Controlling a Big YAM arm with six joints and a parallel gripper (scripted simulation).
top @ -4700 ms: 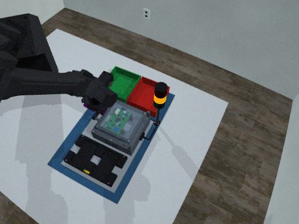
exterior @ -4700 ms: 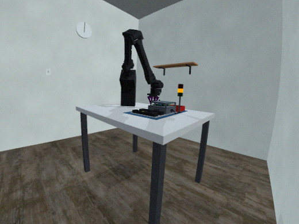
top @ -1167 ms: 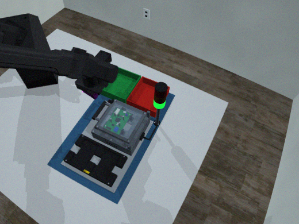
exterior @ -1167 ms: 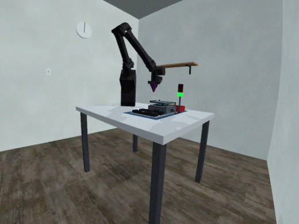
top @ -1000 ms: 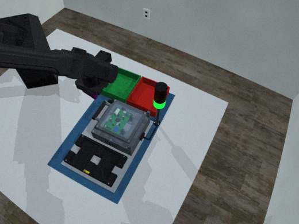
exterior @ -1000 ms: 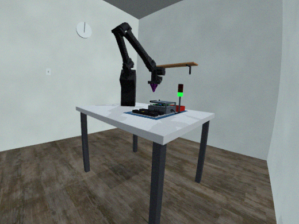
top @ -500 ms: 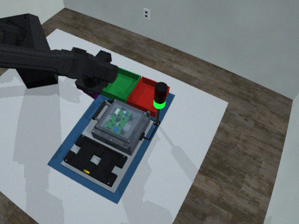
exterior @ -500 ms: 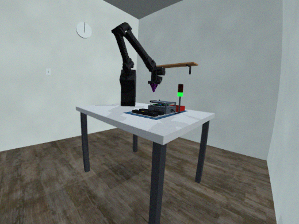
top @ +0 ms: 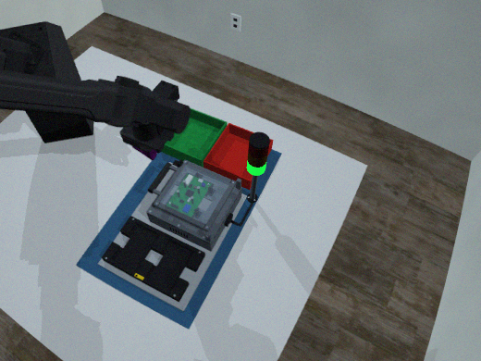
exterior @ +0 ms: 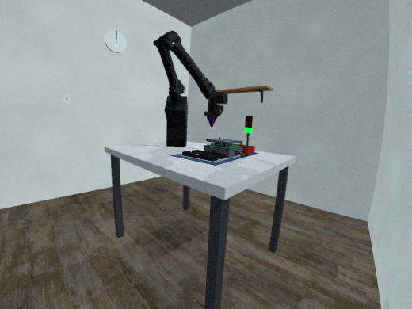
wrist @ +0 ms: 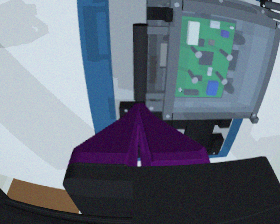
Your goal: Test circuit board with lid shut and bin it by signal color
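My gripper is now 4 cm short of the black latch hook, 5 cm to the right of it and 10 cm above it. From my hand the other things lie so: green circuit board: 8 cm ahead, 1 cm to the right, 11 cm below; then tester lid: 9 cm ahead, 2 cm to the right, 10 cm below; then green bin: 2 cm ahead, 20 cm to the left, 17 cm below.
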